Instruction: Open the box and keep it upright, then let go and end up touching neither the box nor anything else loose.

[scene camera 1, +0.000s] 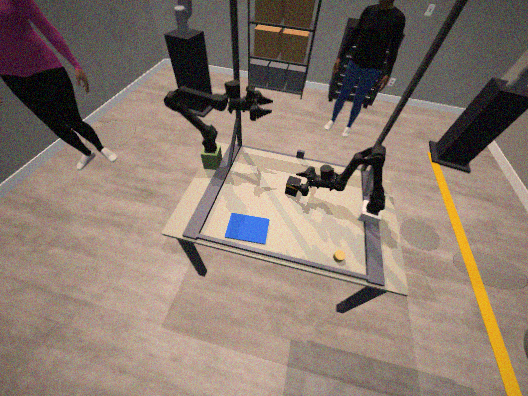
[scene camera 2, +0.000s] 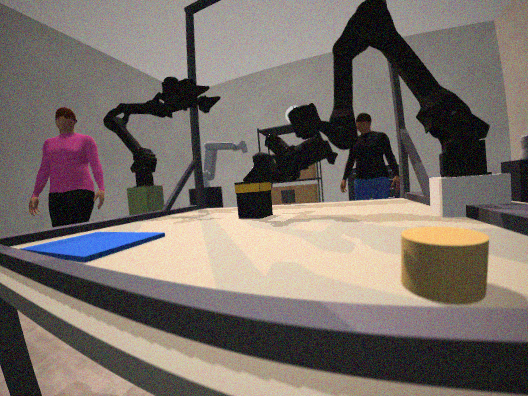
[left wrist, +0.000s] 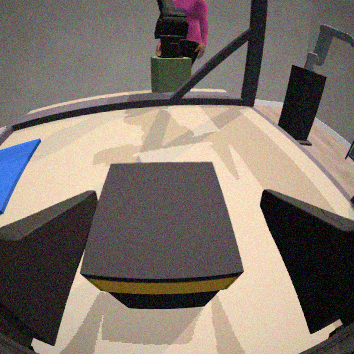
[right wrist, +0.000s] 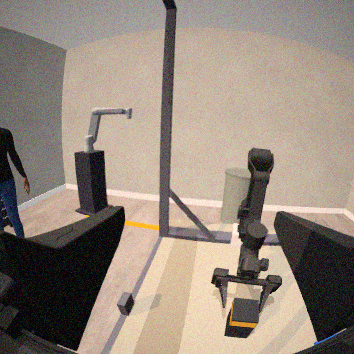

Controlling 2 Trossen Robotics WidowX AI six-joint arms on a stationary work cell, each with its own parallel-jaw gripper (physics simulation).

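The box is small and black, with a dark flat lid and a yellow band under it. It stands upright on the table, and its lid looks closed. My left gripper is open, with its fingers spread on either side of the box near lid height; nothing is gripped. In scene camera 2 its fingers partly overlap behind the box's top. Whether a finger touches the box is unclear. My right gripper is open and empty, high above the table's far left side.
A flat blue panel lies on the table at the front left. A yellow cylinder stands at the front right. A small dark block is at the back edge. Frame posts rise at the table's sides.
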